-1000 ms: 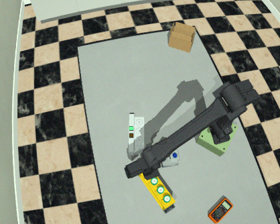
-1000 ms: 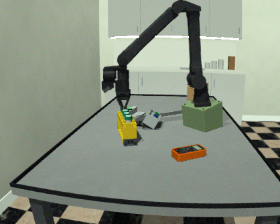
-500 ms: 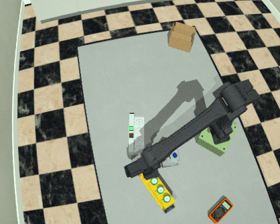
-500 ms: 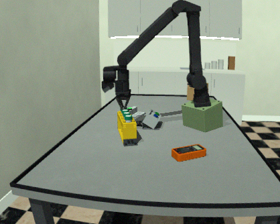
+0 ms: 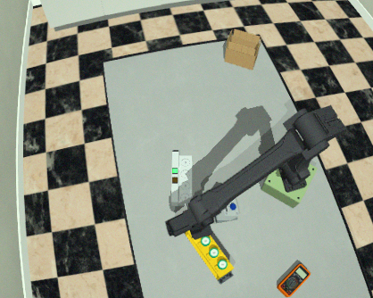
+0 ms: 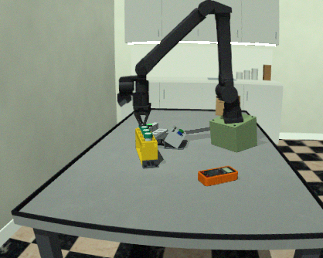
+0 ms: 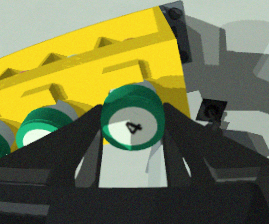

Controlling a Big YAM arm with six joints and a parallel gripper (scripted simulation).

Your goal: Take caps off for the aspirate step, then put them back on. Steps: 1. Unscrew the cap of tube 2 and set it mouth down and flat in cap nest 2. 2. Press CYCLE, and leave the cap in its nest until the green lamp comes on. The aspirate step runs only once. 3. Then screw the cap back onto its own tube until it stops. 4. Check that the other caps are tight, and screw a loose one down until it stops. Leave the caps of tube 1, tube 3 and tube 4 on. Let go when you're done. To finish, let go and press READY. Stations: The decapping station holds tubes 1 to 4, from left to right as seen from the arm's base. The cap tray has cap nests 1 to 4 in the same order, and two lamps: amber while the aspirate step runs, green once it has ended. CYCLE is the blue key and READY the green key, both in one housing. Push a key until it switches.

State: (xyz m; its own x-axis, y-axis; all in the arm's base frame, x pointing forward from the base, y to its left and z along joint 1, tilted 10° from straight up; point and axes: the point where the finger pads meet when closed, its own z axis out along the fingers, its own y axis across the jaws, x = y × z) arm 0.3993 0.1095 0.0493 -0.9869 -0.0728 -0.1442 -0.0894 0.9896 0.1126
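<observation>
Right now the green READY key is 16 cm behind my hand, 11 cm to the right of it and 5 cm below it. Also, from my hand: grey key housing: 14 cm behind, 9 cm to the right, 6 cm below; cap: 4 cm behind, 10 cm to the left; blue cycle key: 16 cm behind, 7 cm to the right, 5 cm below.
</observation>
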